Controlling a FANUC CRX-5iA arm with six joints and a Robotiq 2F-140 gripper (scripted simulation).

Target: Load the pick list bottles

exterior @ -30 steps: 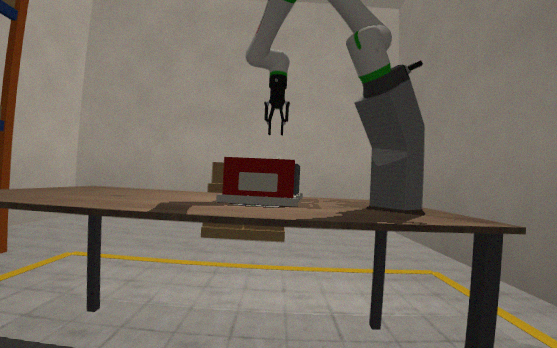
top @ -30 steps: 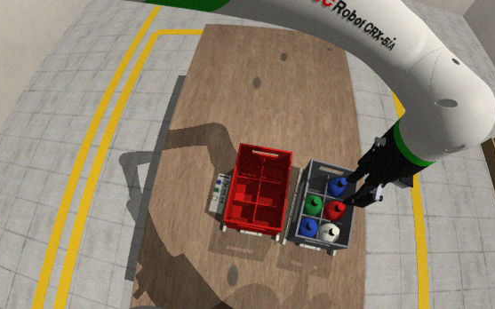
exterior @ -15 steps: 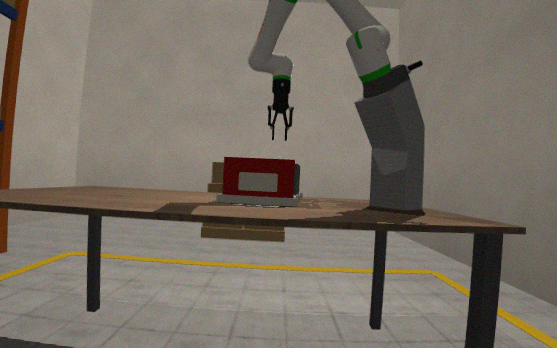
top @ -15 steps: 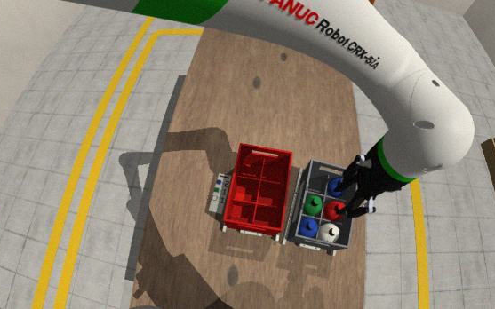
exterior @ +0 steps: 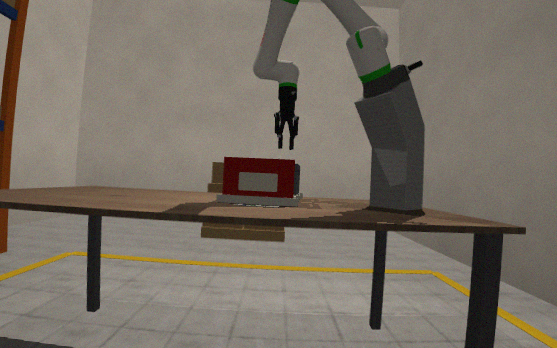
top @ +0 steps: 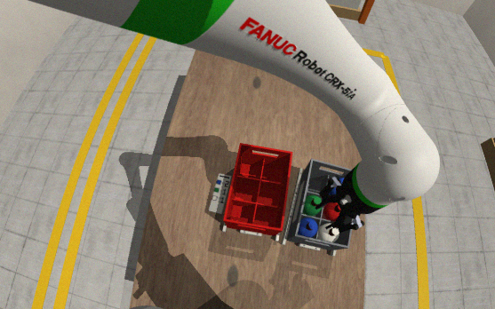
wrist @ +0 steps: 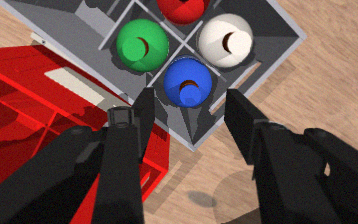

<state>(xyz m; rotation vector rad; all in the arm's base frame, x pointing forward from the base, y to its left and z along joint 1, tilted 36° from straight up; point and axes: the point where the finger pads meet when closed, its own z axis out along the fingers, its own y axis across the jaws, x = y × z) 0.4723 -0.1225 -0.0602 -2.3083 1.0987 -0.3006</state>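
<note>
My hand is 19 cm above the white-label bottle, 7 cm to the left of it and 1 cm past it. From my hand the other things lie so: grey crate (20 cm below, 7 cm ahead, 3 cm to the right); green-label bottle (19 cm below, 7 cm ahead, 2 cm to the left); red-label bottle (19 cm below, 8 cm ahead, 7 cm to the right).
</note>
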